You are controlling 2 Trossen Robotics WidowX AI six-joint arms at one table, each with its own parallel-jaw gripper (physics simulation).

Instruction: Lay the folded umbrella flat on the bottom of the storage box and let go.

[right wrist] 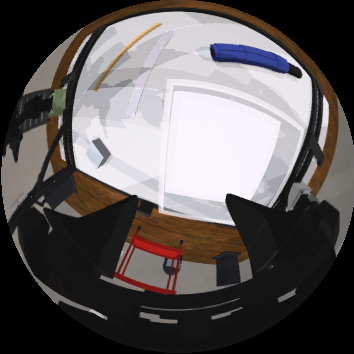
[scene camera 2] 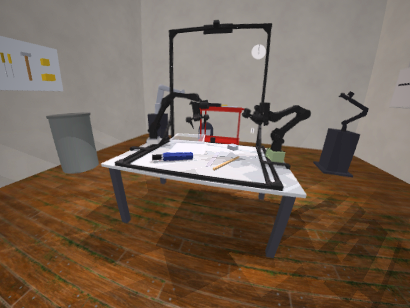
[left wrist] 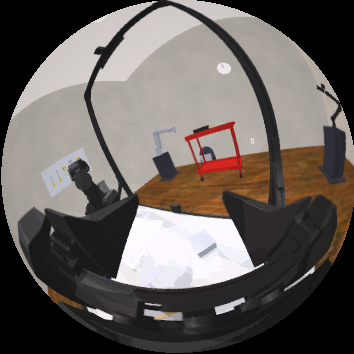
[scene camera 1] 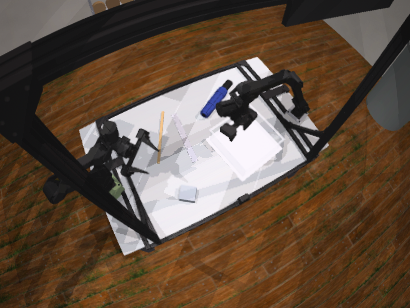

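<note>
The folded umbrella (scene camera 1: 215, 102) (scene camera 2: 178, 156) (right wrist: 250, 58), blue with a black end, lies on the table outside the storage box. The white, see-through-walled storage box (scene camera 1: 250, 152) (scene camera 2: 187, 137) (right wrist: 220, 145) stands open at the right of scene camera 1; its bottom shows bare in the right wrist view. My right gripper (scene camera 1: 235, 129) (scene camera 2: 196, 121) (right wrist: 182, 198) is open and empty, raised above the box area, apart from the umbrella. My left gripper (scene camera 1: 153, 161) (left wrist: 180, 196) is open and empty at the left of scene camera 1, far from the umbrella.
An orange stick (scene camera 1: 161, 137) (scene camera 2: 226, 163) (right wrist: 125, 54) and a pale lilac strip (scene camera 1: 182, 135) (right wrist: 147, 75) lie between my left gripper and the box. A grey-blue block (scene camera 1: 188, 193) (scene camera 2: 232, 147) (left wrist: 204, 242) (right wrist: 98, 152) sits near one long edge. Black rails border the table.
</note>
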